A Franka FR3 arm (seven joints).
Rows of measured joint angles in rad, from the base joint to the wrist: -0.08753, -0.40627, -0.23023, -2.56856, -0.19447, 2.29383, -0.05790; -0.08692, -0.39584, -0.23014, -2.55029, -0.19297, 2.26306, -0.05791; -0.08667, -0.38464, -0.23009, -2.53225, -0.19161, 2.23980, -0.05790; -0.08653, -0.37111, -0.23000, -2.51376, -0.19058, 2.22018, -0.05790; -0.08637, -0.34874, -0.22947, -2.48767, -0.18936, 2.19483, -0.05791; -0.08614, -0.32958, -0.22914, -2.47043, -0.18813, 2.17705, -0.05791; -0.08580, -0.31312, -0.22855, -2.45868, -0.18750, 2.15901, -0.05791; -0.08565, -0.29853, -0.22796, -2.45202, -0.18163, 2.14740, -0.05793; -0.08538, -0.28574, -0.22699, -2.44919, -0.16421, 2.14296, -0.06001; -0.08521, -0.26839, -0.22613, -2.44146, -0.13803, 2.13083, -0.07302; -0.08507, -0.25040, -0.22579, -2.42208, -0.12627, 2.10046, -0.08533; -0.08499, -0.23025, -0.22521, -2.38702, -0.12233, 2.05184, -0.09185; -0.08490, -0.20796, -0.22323, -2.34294, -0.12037, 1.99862, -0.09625; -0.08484, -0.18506, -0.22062, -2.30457, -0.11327, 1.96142, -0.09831; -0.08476, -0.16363, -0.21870, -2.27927, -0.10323, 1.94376, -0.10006; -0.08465, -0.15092, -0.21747, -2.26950, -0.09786, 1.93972, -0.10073; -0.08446, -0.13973, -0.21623, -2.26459, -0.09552, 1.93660, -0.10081; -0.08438, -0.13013, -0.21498, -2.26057, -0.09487, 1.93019, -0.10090; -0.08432, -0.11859, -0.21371, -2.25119, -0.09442, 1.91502, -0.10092; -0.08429, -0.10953, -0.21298, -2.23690, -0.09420, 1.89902, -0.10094
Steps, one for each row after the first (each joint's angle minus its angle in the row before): 0.00061, 0.01043, 0.00009, 0.01827, 0.00150, -0.03077, -0.00001; 0.00025, 0.01120, 0.00005, 0.01804, 0.00136, -0.02326, 0.00001; 0.00014, 0.01353, 0.00009, 0.01849, 0.00103, -0.01962, 0.00000; 0.00016, 0.02237, 0.00053, 0.02609, 0.00122, -0.02535, -0.00001; 0.00023, 0.01916, 0.00033, 0.01724, 0.00123, -0.01778, 0.00000; 0.00034, 0.01646, 0.00059, 0.01175, 0.00063, -0.01804, 0.00000; 0.00015, 0.01459, 0.00059, 0.00666, 0.00587, -0.01161, -0.00002; 0.00027, 0.01279, 0.00097, 0.00283, 0.01742, -0.00444, -0.00208; 0.00017, 0.01735, 0.00086, 0.00773, 0.02618, -0.01213, -0.01301; 0.00014, 0.01799, 0.00034, 0.01938, 0.01176, -0.03037, -0.01231; 0.00008, 0.02015, 0.00058, 0.03506, 0.00394, -0.04862, -0.00652; 0.00009, 0.02229, 0.00198, 0.04408, 0.00196, -0.05322, -0.00440; 0.00006, 0.02290, 0.00261, 0.03837, 0.00710, -0.03720, -0.00206; 0.00008, 0.02143, 0.00192, 0.02530, 0.01004, -0.01766, -0.00175; 0.00011, 0.01271, 0.00123, 0.00977, 0.00537, -0.00404, -0.00067; 0.00019, 0.01119, 0.00124, 0.00491, 0.00234, -0.00312, -0.00008; 0.00008, 0.00960, 0.00125, 0.00402, 0.00065, -0.00641, -0.00009; 0.00006, 0.01154, 0.00127, 0.00938, 0.00045, -0.01517, -0.00002; 0.00003, 0.00906, 0.00073, 0.01429, 0.00022, -0.01600, -0.00002
